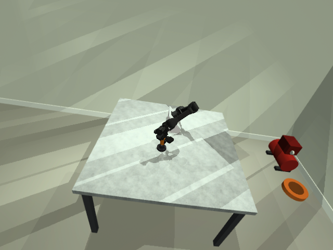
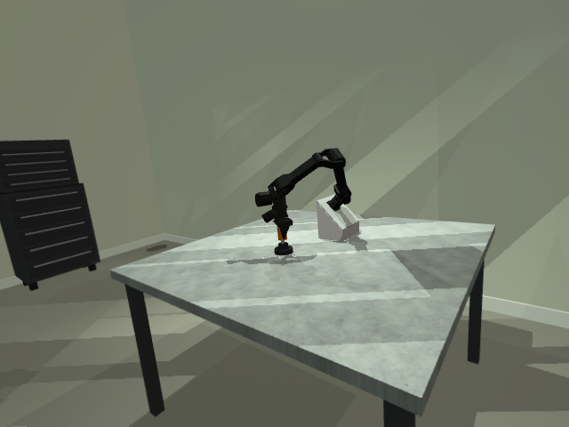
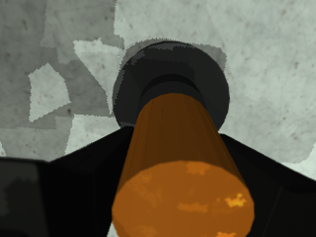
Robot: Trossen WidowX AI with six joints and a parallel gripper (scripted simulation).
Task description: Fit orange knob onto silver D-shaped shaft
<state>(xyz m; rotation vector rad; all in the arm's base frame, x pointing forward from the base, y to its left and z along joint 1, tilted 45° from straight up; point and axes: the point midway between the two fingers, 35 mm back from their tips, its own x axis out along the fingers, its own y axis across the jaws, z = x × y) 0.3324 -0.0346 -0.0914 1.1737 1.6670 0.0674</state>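
Right now the orange knob is 3 cm above my gripper tip. Round my gripper tip: pedestal: 4 cm below.
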